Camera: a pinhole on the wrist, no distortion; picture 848 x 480 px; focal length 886.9 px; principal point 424.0 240.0 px. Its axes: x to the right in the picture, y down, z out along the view. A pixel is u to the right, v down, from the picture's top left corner.
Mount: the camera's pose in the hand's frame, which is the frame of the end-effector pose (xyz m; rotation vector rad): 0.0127 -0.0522 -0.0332 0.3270 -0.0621 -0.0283
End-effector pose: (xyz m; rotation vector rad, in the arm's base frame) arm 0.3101 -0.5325 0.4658 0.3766 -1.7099 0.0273
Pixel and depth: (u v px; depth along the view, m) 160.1 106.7 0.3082
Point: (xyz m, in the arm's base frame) 0.1451 -0.7447 0.2899
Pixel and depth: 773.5 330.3 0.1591
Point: 0.2052 -0.6617 0.4886
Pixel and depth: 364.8 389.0 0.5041
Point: -0.0969 -0.7527 0.3058
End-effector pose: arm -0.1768 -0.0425 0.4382 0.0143 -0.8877 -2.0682
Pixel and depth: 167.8 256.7 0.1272
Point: -0.2470 0.0644 0.4395
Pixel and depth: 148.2 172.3 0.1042
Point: -0.2446 0.0467 0.4211
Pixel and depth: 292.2 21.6 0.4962
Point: -0.4709 0.3774 0.5099
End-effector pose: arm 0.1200 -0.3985 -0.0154 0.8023 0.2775 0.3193
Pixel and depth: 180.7 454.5 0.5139
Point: 0.1648 -0.8379 0.2564
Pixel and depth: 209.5 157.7 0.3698
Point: 0.1700 -0.7641 0.0488
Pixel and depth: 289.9 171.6 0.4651
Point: 0.2200 -0.8399 0.0833
